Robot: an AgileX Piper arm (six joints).
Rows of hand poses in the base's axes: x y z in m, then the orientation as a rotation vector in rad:
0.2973 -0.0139 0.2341 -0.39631 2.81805 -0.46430
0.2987 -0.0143 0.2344 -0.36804 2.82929 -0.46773
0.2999 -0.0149 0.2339 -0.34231 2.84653 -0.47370
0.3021 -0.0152 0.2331 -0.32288 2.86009 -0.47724
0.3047 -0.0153 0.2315 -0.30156 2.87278 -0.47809
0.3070 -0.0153 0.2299 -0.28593 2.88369 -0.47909
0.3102 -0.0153 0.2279 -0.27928 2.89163 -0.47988
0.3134 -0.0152 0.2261 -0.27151 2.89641 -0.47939
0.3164 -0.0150 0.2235 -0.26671 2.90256 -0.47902
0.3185 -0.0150 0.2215 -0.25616 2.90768 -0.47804
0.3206 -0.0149 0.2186 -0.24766 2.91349 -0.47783
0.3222 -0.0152 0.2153 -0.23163 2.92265 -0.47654
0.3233 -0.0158 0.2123 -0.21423 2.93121 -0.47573
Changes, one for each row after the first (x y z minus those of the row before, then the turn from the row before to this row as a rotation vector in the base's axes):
0.0014 -0.0004 0.0003 0.00047 0.00453 -0.02131
0.0012 -0.0006 -0.0005 -0.00159 0.01129 -0.02125
0.0022 -0.0003 -0.0008 -0.00056 0.00916 -0.01599
0.0026 -0.0001 -0.0016 0.00140 0.00788 -0.01668
0.0023 0.0000 -0.0016 0.00078 0.00747 -0.01257
0.0032 0.0000 -0.0020 0.00015 0.00643 -0.00607
0.0032 0.0001 -0.0018 0.00102 0.00306 -0.00599
0.0030 0.0002 -0.0026 0.00075 0.00499 -0.00436
0.0021 0.0000 -0.0020 0.00153 0.00286 -0.00780
0.0021 0.0001 -0.0029 0.00089 0.00402 -0.00667
0.0016 -0.0003 -0.0033 0.00220 0.00583 -0.01211
0.0011 -0.0006 -0.0030 0.00193 0.00516 -0.01288

